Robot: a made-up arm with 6 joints.
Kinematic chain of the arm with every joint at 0, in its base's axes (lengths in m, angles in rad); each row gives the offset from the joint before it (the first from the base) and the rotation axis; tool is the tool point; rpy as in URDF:
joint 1: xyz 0.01 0 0.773 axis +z
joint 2: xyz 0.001 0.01 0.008 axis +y
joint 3: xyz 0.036 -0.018 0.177 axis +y
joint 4: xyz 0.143 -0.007 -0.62 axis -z
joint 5: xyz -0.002 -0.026 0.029 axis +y
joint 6: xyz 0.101 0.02 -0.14 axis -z
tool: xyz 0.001 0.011 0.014 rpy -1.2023 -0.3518 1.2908
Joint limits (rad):
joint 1: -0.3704..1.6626
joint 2: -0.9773..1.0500
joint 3: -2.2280..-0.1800
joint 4: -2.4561..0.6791
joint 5: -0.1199..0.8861
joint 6: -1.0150..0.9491
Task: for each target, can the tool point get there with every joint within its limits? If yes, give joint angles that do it. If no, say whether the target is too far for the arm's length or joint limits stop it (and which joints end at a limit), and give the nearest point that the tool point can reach.
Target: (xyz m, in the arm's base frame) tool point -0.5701 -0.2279 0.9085
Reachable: no: joint limits stop it (at a limit: joint 2, joint 3, joint 4, joint 5) | nearest point -0.3061 -0.1242 0.3478 | short by 0.628 m
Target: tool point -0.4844 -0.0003 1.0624
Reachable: no: joint limits stop it (at a limit: joint 2, joint 3, joint 5, joint 6) | nearest point -0.4259 -0.0003 1.5944 | short by 0.535 m
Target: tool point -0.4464 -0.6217 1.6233
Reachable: no: too far | nearest point -0.2480 -0.3514 1.5944 | short by 0.337 m
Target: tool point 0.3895 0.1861 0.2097
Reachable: yes | joints 0.5226 0.5586 -0.7659 -1.9968 0.7155 -0.6819
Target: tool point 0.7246 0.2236 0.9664
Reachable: yes | joints 0.3386 -0.2893 -0.9909 0.2021 0.1368 -0.0247
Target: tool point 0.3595 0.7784 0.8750
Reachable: yes | joints 1.1783 0.3503 -1.6657 -1.0053 0.7164 -0.7599
